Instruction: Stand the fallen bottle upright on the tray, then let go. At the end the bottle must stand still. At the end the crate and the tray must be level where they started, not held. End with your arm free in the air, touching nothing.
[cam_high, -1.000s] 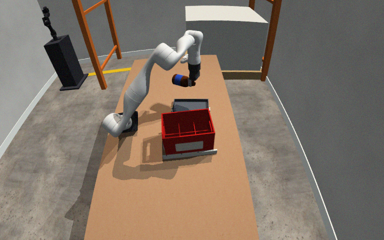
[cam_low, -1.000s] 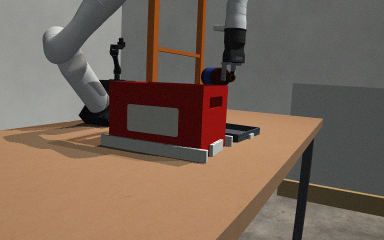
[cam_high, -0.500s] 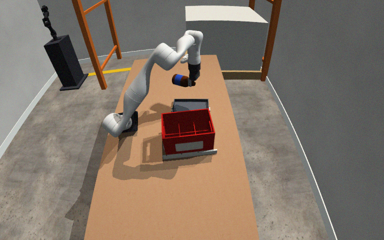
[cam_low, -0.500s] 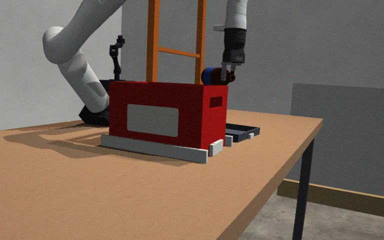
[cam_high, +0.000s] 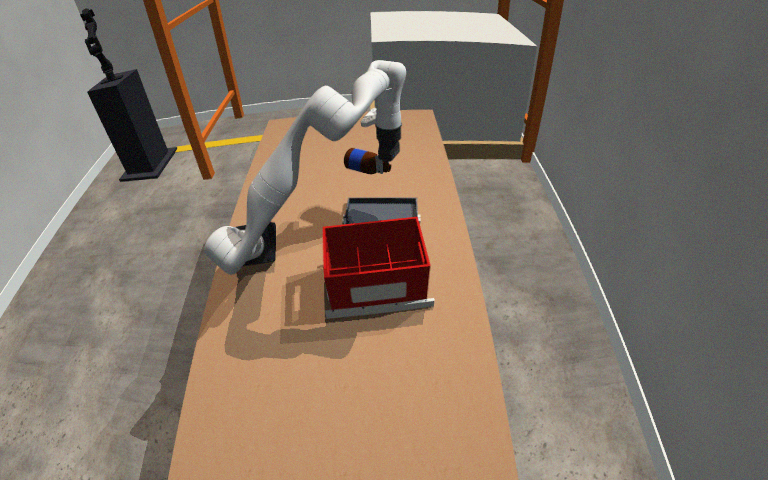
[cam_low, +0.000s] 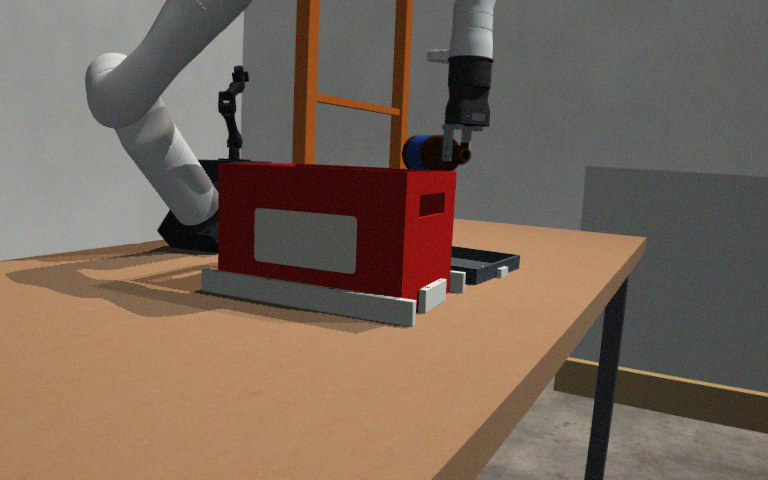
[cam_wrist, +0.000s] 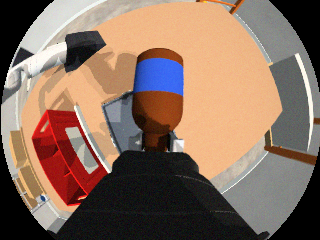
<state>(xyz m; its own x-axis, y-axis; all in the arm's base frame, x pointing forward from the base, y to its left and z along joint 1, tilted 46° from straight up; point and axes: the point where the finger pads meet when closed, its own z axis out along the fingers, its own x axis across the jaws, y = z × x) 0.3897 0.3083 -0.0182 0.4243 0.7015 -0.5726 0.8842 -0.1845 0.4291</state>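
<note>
My gripper is now 5 cm past the brown bottle, 2 cm to the right of it and 1 cm above it. Also, from my hand: dark grey tray (1 cm behind, 5 cm to the right, 19 cm below); then red crate (2 cm behind, 32 cm to the right, 12 cm below).
</note>
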